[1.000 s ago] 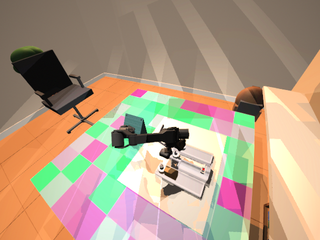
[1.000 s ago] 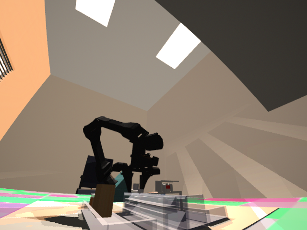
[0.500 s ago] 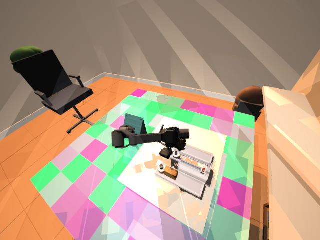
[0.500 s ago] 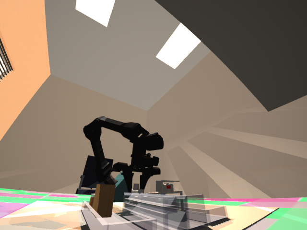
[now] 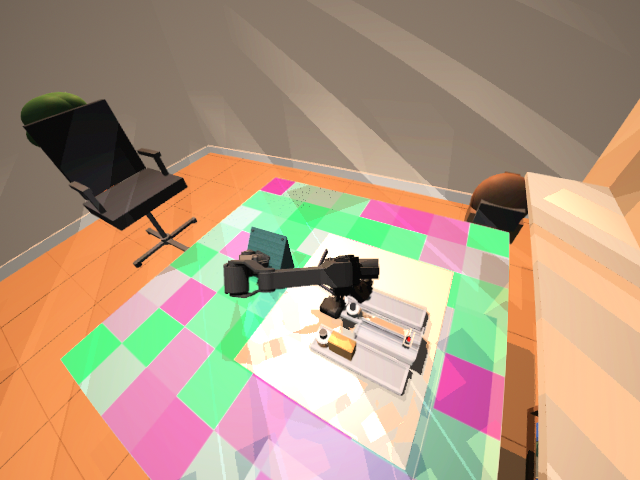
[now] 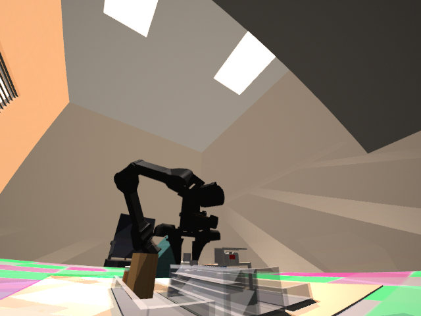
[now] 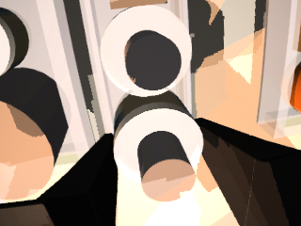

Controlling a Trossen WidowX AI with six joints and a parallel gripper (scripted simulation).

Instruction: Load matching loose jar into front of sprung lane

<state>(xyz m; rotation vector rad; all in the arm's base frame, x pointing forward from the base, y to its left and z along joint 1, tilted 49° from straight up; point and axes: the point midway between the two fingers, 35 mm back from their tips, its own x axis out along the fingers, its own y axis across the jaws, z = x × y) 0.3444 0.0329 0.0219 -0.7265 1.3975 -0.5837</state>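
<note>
Now: gripper tip 70 mm short of the brown block, 120 mm to the left of it and 10 mm above it. The rest, counted from my gripper tip: clear lane rack (140 mm ahead, 20 mm to the right, 30 mm below); then red-topped piece (230 mm ahead, 30 mm to the right, 30 mm above).
</note>
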